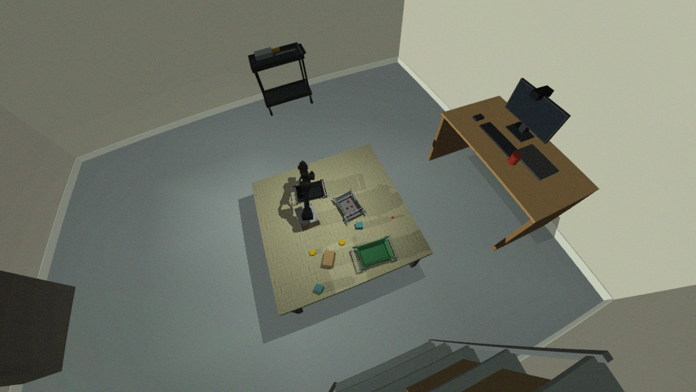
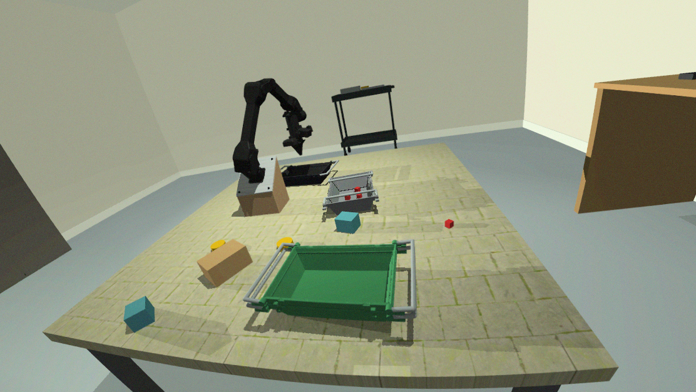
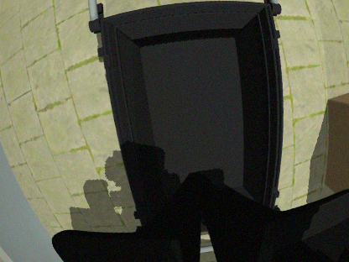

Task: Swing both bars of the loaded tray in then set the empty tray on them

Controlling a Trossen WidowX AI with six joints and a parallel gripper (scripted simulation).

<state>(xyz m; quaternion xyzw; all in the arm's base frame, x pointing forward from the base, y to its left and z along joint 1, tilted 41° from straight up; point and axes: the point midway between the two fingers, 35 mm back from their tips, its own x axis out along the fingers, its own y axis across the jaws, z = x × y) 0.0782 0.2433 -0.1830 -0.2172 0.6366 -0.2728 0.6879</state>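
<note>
The black tray lies 9 cm below my gripper tip and 2 cm to the right of it. Round my gripper tip: tan box: 69 cm to the right, 10 cm below, 2 cm behind.
</note>
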